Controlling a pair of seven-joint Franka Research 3 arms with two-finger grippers.
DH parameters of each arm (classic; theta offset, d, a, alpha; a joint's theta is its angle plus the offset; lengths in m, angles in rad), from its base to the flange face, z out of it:
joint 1: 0 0.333 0 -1.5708
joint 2: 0 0 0 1.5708
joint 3: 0 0.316 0.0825 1.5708
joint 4: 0 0 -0.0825 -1.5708
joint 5: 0 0.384 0 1.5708
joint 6: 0 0 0.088 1.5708
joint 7: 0 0.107 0 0
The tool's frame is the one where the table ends.
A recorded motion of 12 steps. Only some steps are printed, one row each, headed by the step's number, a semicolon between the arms.
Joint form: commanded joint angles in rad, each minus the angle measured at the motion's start. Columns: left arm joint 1, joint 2, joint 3, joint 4, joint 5, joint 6, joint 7; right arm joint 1, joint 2, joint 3, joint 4, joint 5, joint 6, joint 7.
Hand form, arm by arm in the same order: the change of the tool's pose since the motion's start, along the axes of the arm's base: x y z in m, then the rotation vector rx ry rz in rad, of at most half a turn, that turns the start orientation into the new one. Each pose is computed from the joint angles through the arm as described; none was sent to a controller.
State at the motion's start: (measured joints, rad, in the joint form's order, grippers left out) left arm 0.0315 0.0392 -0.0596 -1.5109 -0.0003 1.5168 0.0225; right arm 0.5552 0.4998 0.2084 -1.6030 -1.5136 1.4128 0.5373
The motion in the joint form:
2: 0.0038 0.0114 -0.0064 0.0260 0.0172 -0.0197 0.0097; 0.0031 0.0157 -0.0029 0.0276 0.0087 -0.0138 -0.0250
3: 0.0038 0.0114 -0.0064 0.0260 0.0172 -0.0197 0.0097; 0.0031 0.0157 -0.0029 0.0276 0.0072 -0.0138 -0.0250
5: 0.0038 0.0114 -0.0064 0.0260 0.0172 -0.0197 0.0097; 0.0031 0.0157 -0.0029 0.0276 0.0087 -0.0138 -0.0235
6: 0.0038 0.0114 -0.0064 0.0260 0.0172 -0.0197 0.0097; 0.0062 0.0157 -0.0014 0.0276 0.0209 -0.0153 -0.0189
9: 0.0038 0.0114 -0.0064 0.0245 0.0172 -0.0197 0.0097; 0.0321 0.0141 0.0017 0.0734 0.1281 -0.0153 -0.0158
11: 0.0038 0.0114 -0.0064 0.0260 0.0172 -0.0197 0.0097; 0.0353 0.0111 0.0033 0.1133 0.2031 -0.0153 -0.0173
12: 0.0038 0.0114 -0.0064 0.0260 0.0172 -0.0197 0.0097; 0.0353 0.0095 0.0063 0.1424 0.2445 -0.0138 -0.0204
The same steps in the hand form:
2: 0.0016 0.0008 0.0041 0.0160 0.0046 -0.0116; 0.0038 0.0010 0.0012 -0.0055 0.0157 -0.0165
3: 0.0016 0.0008 0.0041 0.0160 0.0046 -0.0116; 0.0039 0.0011 0.0013 -0.0064 0.0147 -0.0158
5: 0.0016 0.0008 0.0041 0.0160 0.0046 -0.0116; 0.0038 0.0010 0.0012 -0.0047 0.0144 -0.0167
6: 0.0016 0.0008 0.0041 0.0160 0.0046 -0.0116; 0.0016 0.0030 0.0000 0.0051 0.0183 -0.0197
9: 0.0016 0.0008 0.0034 0.0160 0.0061 -0.0116; -0.0085 0.0203 0.0096 0.1054 0.0517 -0.0453
11: 0.0016 0.0008 0.0041 0.0160 0.0046 -0.0116; -0.0097 0.0248 0.0210 0.1813 0.0723 -0.0755
12: 0.0016 0.0008 0.0041 0.0160 0.0046 -0.0116; -0.0097 0.0280 0.0304 0.2291 0.0822 -0.0891

